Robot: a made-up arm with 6 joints. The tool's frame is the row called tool. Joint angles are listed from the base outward.
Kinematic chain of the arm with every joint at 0, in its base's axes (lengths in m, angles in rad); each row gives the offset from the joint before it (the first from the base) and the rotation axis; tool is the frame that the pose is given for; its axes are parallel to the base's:
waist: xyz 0 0 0.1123 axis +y
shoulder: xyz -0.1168 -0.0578 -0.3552 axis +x
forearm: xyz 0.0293 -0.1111 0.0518 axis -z
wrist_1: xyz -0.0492 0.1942 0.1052 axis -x
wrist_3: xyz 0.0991 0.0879 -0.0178 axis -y
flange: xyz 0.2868 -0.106 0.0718 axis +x
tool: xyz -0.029 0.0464 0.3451
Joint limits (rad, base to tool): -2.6..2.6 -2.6..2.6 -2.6..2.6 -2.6..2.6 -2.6..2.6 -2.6..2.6
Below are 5 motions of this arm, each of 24 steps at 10 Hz.
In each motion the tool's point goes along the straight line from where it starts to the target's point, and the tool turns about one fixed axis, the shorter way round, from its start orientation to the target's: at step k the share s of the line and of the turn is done. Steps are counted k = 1, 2, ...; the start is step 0. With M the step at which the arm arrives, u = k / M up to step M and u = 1 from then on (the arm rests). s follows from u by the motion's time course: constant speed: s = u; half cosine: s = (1 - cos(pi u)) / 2; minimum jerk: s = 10 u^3 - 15 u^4 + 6 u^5.
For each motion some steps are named. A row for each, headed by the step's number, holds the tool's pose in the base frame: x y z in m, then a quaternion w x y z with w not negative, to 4 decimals.
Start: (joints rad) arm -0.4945 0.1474 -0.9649 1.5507 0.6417 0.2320
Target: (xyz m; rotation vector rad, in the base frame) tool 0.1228 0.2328 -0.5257 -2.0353 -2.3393 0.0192
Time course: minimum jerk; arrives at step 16
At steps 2, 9, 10, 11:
2: -0.4979 0.1804 -0.2779 0.4380 -0.5041 -0.6174 0.4158
9: -0.1194 0.2123 -0.4290 0.1939 -0.6257 -0.7349 0.1757
10: -0.0508 0.2181 -0.4564 0.1455 -0.6383 -0.7449 0.1283
11: 0.0093 0.2232 -0.4804 0.1025 -0.6468 -0.7508 0.0863

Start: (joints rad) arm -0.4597 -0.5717 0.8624 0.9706 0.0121 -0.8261
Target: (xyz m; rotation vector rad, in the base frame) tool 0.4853 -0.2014 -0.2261 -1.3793 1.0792 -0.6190
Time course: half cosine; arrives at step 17
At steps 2, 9, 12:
2: 0.6059 -0.0036 0.0721 0.3955 -0.7419 0.1627 -0.5164
9: 0.5420 -0.1085 -0.0860 0.5174 -0.6826 0.3321 -0.3951
12: 0.5101 -0.1607 -0.1648 0.5666 -0.6370 0.4094 -0.3250

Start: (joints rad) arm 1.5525 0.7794 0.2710 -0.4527 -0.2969 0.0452
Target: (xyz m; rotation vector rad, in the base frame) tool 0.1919 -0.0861 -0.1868 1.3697 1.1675 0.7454
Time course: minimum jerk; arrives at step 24
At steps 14, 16, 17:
14: 0.0749 -0.2213 -0.2003 0.5716 0.5603 0.5978 0.0448
16: 0.1211 -0.1680 -0.1949 0.5737 0.5746 0.5632 0.1537
17: 0.1405 -0.1455 -0.1927 0.5722 0.5783 0.5463 0.1991

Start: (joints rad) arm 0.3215 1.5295 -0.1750 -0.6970 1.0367 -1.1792
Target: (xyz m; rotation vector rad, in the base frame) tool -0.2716 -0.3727 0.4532 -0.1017 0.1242 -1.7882
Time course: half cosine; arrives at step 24
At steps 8, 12, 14, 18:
8: -0.1753 -0.5671 0.0879 0.7355 0.2929 0.1076 -0.6014
12: -0.2074 -0.5023 0.2097 0.7107 0.1831 0.0913 -0.6730
14: -0.2240 -0.4688 0.2727 0.6928 0.1249 0.0822 -0.7054
18: -0.2528 -0.4107 0.3819 0.6540 0.0227 0.0655 -0.7533

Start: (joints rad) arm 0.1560 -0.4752 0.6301 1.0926 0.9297 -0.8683
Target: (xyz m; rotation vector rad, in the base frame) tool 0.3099 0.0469 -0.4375 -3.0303 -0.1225 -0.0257
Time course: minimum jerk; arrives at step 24
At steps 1, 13, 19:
1: 0.2015 0.3275 -0.3991 0.2918 -0.9371 -0.1908 0.0151
13: 0.2641 0.1655 -0.4213 0.1564 -0.9821 -0.1051 0.0015
19: 0.3029 0.0650 -0.4350 0.0700 -0.9963 -0.0503 -0.0069

